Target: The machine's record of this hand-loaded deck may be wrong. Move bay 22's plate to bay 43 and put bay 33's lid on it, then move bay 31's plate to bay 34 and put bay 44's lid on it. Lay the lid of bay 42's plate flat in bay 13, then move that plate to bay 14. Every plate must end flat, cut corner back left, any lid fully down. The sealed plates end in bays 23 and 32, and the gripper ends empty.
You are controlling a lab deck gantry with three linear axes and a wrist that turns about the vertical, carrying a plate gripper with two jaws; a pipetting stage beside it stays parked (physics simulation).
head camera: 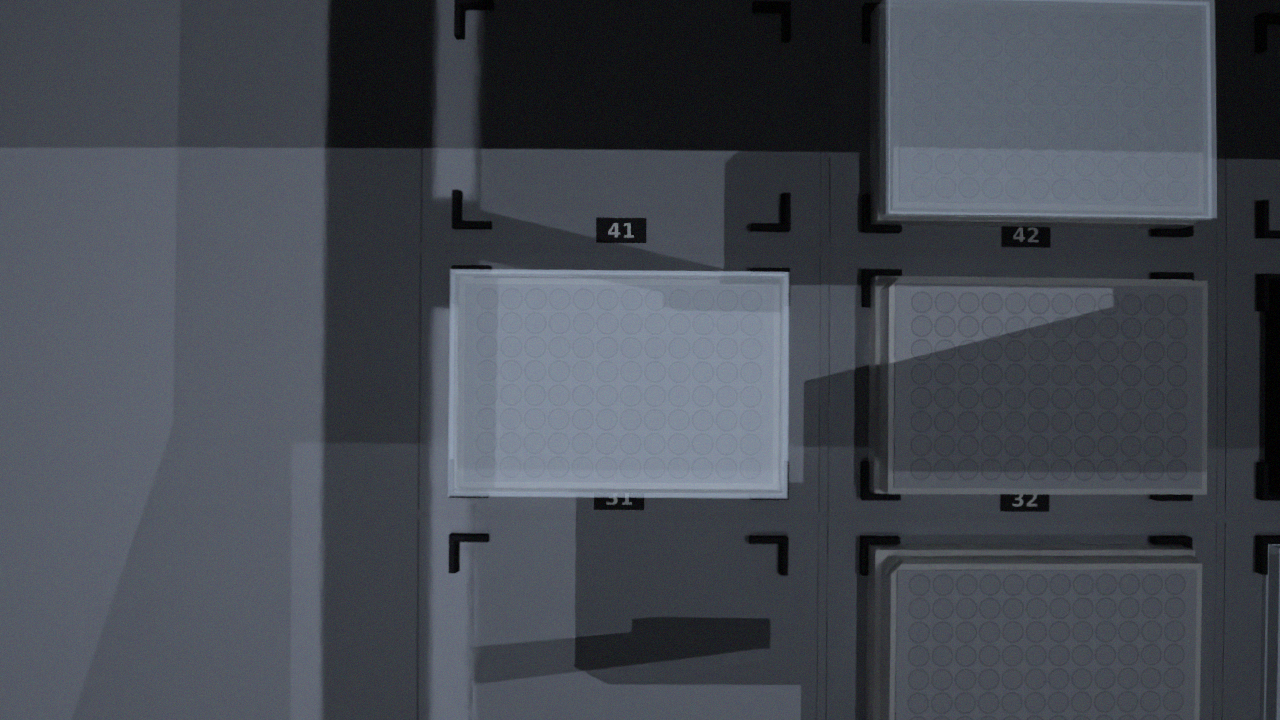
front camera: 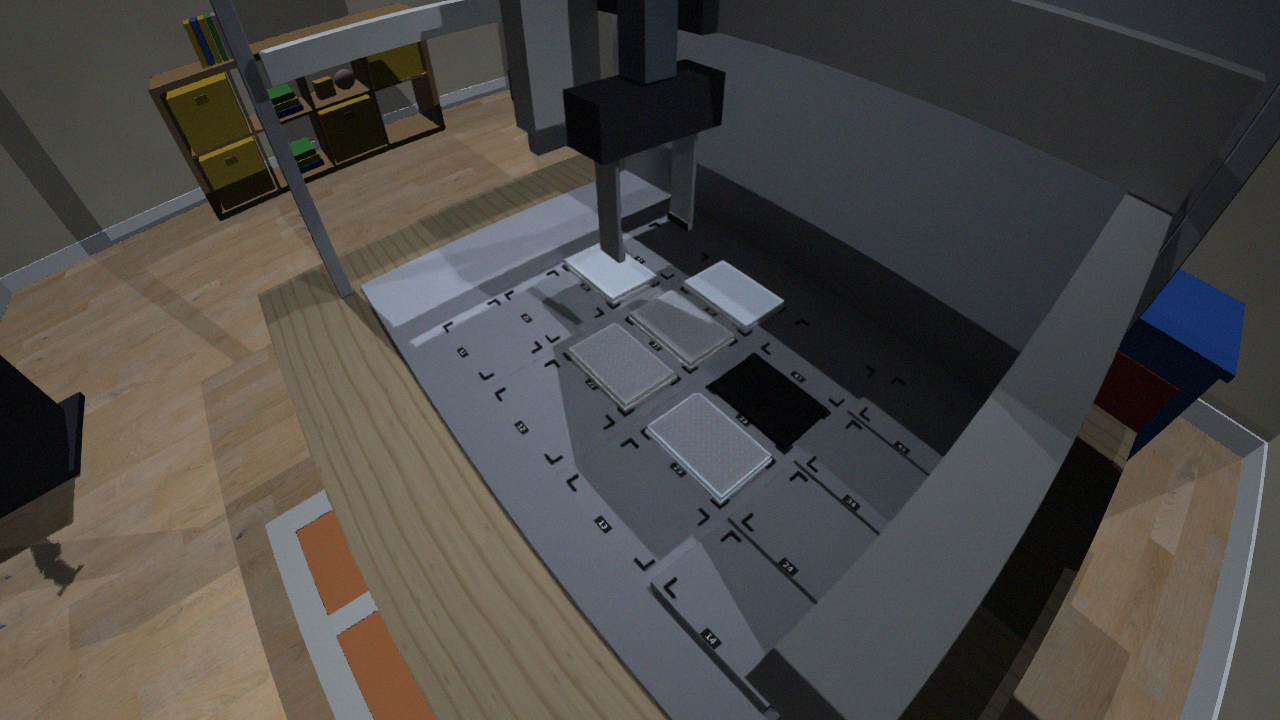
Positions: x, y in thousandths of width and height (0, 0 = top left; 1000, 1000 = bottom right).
Observation:
I see my gripper (front camera: 506, 331), a black lid (front camera: 611, 570), a pale lid (head camera: 843, 165), a pale lid (head camera: 440, 533), a bay 24 (front camera: 626, 724) and a bay 44 (front camera: 704, 573).

